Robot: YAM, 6 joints.
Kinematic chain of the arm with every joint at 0, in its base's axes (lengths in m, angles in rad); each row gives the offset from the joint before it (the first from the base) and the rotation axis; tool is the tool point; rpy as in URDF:
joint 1: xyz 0 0 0.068 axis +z
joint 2: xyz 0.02 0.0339 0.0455 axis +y
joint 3: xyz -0.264 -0.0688 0 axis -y
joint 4: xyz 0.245 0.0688 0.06 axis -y
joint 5: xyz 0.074 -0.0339 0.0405 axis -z
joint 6: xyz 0.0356 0 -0.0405 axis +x
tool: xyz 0 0 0 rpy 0 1.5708 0
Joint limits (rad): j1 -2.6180..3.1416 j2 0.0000..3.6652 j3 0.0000..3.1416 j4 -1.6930..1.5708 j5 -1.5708..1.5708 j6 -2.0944..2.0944
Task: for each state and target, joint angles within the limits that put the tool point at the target. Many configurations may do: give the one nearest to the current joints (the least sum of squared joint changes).
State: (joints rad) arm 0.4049 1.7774 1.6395 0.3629 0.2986 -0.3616
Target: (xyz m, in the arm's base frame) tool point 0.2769 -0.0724 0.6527
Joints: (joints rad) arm -0.2195 1.7210 2.3073 0.4436 0.2954 -0.3616
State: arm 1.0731 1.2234 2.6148 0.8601 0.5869 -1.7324
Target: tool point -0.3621 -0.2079 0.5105
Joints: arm 0.4750 0.8695 2.9020 1.0832 0.5722 -1.7324
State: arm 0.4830 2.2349 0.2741 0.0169 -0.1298 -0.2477
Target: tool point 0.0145 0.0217 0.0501
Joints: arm 0.5245 2.0007 0.1421 -0.7852 -0.3295 -0.2477
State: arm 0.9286 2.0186 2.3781 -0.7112 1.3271 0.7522
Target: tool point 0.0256 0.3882 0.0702
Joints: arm 1.5921 2.3570 1.4893 -0.9823 1.2559 0.7522
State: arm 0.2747 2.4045 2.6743 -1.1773 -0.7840 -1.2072
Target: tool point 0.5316 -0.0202 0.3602
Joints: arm -0.0816 2.4999 2.8357 -0.8393 -0.7105 -1.2072
